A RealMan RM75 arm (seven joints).
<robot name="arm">
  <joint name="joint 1" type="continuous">
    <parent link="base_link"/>
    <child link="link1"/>
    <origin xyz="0 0 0.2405" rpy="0 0 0"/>
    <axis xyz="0 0 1"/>
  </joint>
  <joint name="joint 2" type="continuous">
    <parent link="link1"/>
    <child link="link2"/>
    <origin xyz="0 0 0" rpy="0 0 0"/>
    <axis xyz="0 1 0"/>
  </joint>
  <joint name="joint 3" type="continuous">
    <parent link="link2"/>
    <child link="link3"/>
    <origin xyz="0 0 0.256" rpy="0 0 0"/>
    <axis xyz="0 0 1"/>
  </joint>
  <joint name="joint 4" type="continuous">
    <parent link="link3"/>
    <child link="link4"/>
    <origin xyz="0 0 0" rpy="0 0 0"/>
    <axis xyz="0 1 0"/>
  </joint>
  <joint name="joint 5" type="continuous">
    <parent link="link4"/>
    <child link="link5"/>
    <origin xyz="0 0 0.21" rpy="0 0 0"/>
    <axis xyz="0 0 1"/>
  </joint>
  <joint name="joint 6" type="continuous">
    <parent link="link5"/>
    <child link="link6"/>
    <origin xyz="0 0 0" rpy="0 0 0"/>
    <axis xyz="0 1 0"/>
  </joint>
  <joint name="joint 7" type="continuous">
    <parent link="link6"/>
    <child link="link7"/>
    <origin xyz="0 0 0.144" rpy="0 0 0"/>
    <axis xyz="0 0 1"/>
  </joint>
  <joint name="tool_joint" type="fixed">
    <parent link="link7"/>
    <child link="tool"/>
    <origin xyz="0 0 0" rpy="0 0 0"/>
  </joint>
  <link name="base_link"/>
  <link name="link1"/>
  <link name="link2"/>
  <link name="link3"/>
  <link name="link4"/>
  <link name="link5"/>
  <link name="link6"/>
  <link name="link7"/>
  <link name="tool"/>
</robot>
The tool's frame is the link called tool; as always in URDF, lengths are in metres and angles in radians. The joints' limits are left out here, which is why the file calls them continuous.
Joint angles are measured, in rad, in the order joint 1, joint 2, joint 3, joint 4, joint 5, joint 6, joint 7. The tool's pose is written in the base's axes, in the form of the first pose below.
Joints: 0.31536 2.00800 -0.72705 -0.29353 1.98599 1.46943 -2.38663
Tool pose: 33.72 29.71 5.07 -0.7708 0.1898 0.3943 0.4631
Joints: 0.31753 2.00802 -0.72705 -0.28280 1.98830 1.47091 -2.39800
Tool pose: 33.72 29.67 4.90 -0.7707 0.1893 0.3937 0.4639
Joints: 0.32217 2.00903 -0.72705 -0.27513 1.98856 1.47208 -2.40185
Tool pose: 33.62 29.73 4.72 -0.7708 0.1896 0.3951 0.4624
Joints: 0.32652 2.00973 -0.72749 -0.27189 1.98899 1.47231 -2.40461
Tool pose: 33.49 29.83 4.64 -0.7712 0.1885 0.3960 0.4614
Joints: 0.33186 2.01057 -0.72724 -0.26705 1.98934 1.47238 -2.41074
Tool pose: 33.36 29.95 4.52 -0.7717 0.1866 0.3965 0.4610
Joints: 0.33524 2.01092 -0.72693 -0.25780 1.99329 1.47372 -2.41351
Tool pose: 33.32 29.97 4.40 -0.7703 0.1885 0.3985 0.4607
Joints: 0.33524 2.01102 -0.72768 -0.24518 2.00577 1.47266 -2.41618
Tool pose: 33.44 29.89 4.31 -0.7661 0.1942 0.4007 0.4635
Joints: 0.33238 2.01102 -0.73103 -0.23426 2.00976 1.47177 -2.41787
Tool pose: 33.61 29.68 4.11 -0.7651 0.2000 0.4002 0.4631
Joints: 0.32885 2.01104 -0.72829 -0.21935 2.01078 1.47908 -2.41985
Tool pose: 33.75 29.36 3.91 -0.7628 0.2057 0.4027 0.4623
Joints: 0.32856 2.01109 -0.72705 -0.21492 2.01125 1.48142 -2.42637
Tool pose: 33.77 29.29 3.86 -0.7626 0.2048 0.4023 0.4633
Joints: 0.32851 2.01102 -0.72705 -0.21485 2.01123 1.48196 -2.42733
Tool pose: 33.77 29.28 3.87 -0.7627 0.2043 0.4023 0.4634
